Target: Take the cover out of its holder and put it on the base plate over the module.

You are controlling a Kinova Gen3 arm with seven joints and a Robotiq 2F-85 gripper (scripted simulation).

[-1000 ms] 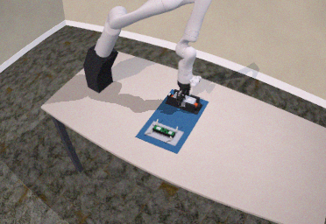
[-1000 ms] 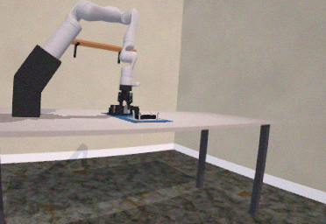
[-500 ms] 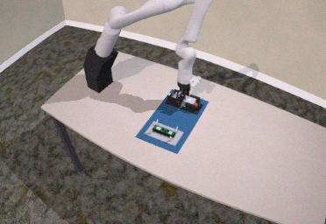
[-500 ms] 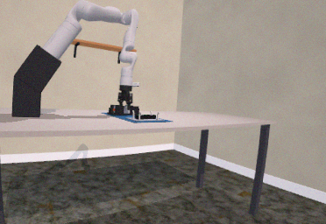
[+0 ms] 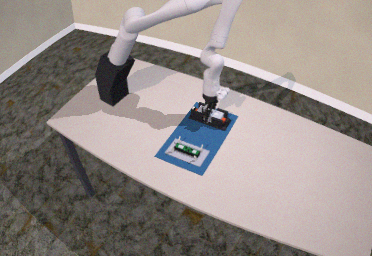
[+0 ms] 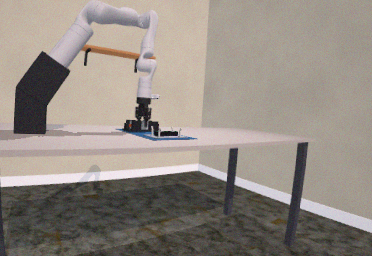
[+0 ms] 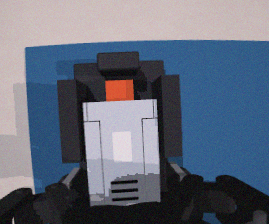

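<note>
My hand is right at the light grey cover.
</note>
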